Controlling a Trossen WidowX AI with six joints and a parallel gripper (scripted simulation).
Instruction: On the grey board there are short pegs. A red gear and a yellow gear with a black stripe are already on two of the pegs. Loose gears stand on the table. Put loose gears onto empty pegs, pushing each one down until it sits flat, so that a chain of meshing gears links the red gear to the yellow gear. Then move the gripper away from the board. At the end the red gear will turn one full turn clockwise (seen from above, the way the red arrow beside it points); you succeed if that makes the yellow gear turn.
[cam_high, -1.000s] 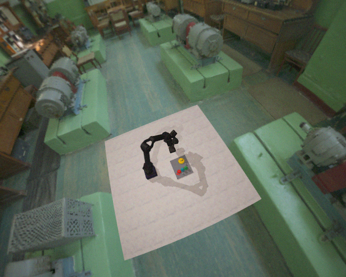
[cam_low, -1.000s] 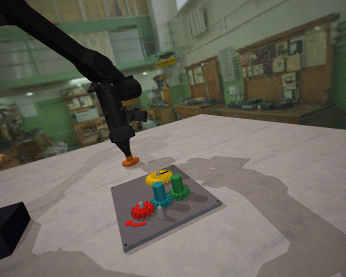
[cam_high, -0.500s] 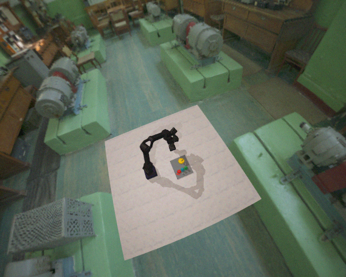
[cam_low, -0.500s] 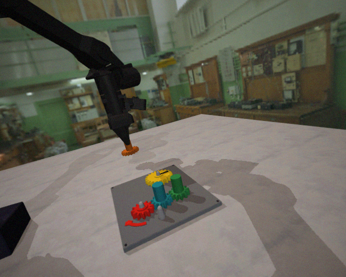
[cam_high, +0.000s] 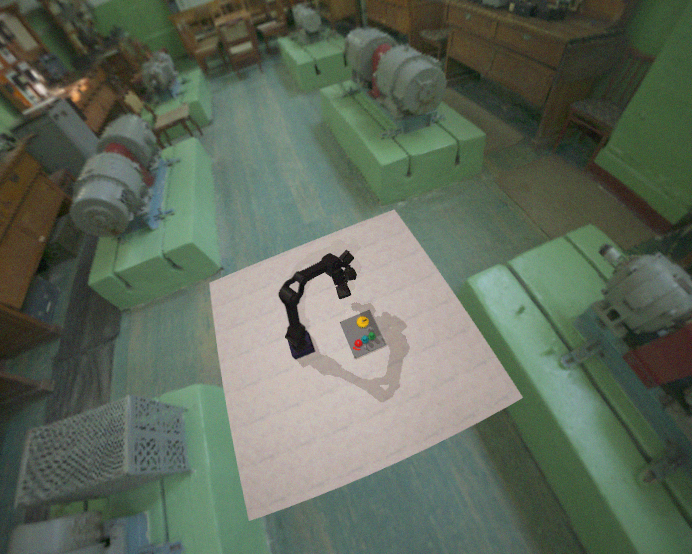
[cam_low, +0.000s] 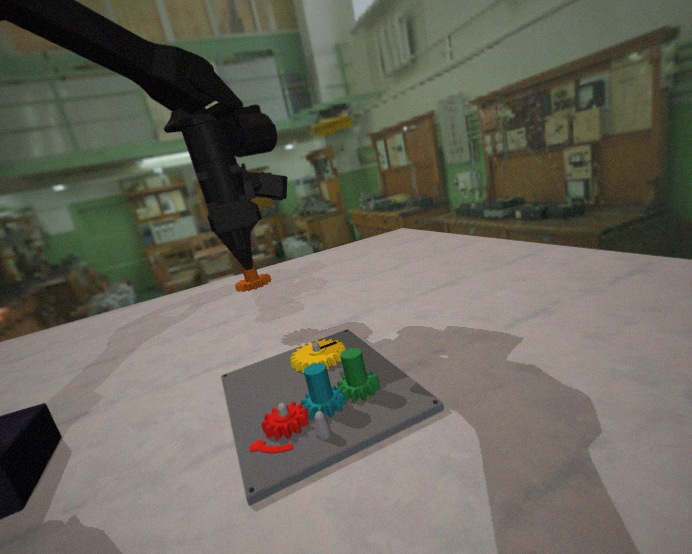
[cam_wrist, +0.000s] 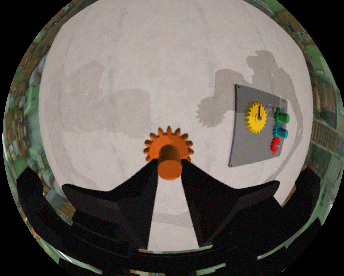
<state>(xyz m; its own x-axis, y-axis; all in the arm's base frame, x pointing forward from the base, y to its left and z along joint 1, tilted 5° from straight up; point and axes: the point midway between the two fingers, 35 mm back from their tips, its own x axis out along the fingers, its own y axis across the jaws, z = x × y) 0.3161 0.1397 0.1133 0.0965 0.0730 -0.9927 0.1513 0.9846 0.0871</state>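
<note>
Now: gripper tip 20 mm short of the green gear, 270 mm to the left of it and 80 mm above it. Round my gripper tip: yellow gear (20 mm ahead, 180 mm to the right, 80 mm below); orange gear (10 mm below); teal gear (20 mm behind, 270 mm to the right, 80 mm below).
</note>
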